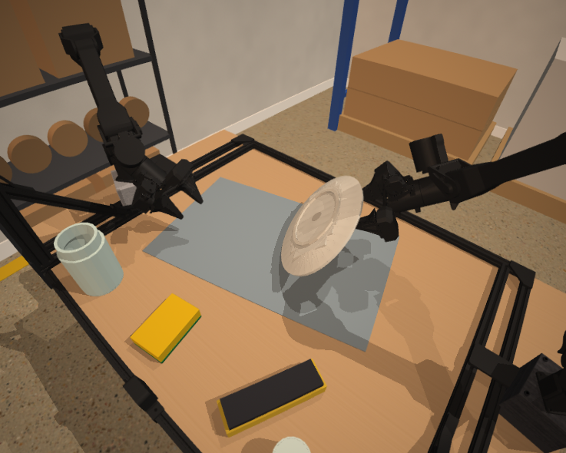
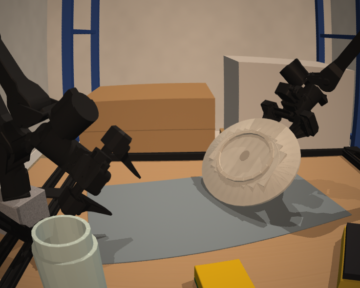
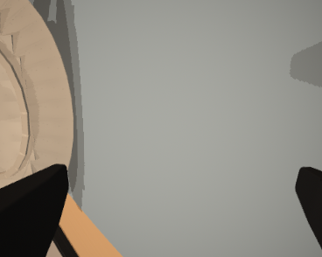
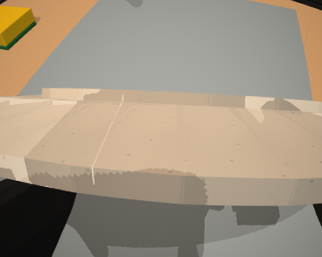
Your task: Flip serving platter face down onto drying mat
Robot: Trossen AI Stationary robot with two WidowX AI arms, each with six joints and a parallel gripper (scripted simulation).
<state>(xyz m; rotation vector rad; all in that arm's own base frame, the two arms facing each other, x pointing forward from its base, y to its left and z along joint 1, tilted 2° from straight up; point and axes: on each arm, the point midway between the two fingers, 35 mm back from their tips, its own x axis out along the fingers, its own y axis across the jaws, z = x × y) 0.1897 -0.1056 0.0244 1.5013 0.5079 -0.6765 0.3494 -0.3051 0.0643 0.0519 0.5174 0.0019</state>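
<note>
The cream oval serving platter is 3 cm behind my right hand, 9 cm to the left of it and 6 cm below it. Also, from my right hand: grey drying mat (8 cm behind, 17 cm to the left, 15 cm below); yellow sponge (40 cm behind, 22 cm to the left, 14 cm below); black-and-yellow brush (39 cm behind, 3 cm to the right, 12 cm below).
</note>
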